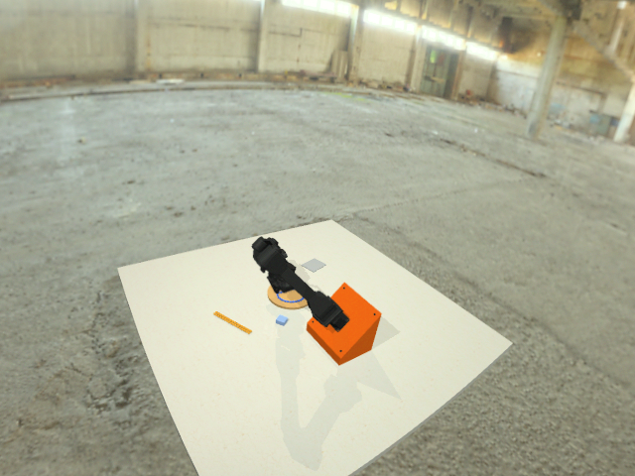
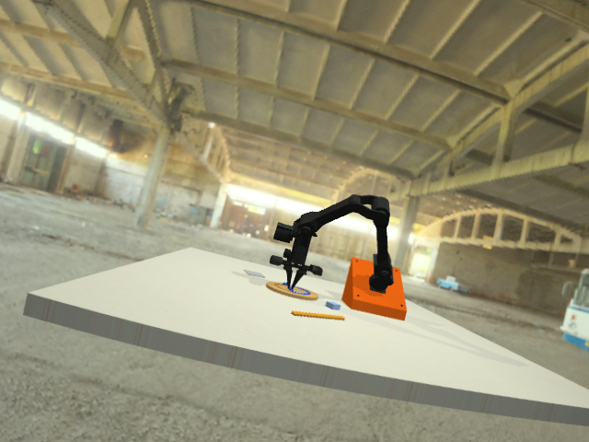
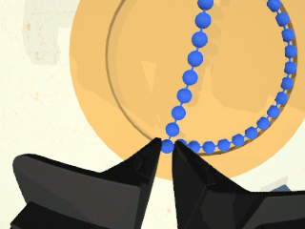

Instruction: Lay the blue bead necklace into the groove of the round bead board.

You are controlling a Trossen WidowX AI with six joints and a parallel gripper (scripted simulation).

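Now: the round tan bead board 2 cm behind my gripper tip, 6 cm to the right of it and 1 cm below it. Also, from my gripper tip: flat grey tile (14 cm ahead, 29 cm to the right, 2 cm below); small light-blue block (15 cm behind, 6 cm to the left, 1 cm below).
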